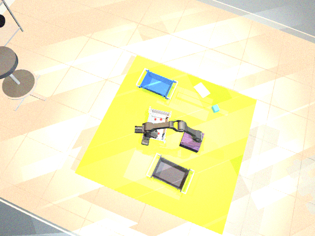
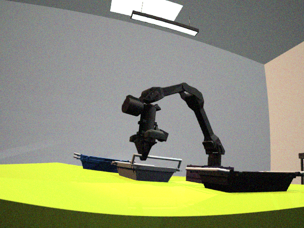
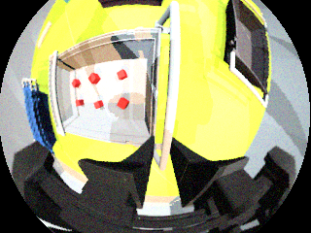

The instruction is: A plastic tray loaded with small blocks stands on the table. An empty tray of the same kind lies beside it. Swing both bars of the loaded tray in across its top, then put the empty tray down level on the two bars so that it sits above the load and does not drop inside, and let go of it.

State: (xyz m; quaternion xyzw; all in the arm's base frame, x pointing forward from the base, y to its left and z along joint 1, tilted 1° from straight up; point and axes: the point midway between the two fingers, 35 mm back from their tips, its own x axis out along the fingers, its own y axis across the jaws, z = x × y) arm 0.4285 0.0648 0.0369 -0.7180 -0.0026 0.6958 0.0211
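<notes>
Now: gripper tip 250 mm past the dark grey tray, 260 mm to the right of it and 30 mm above it. The rest, counted from my gripper tip: white card: 440 mm behind, 600 mm to the right, 70 mm below; then cyan block: 580 mm behind, 420 mm to the right, 50 mm below.
</notes>
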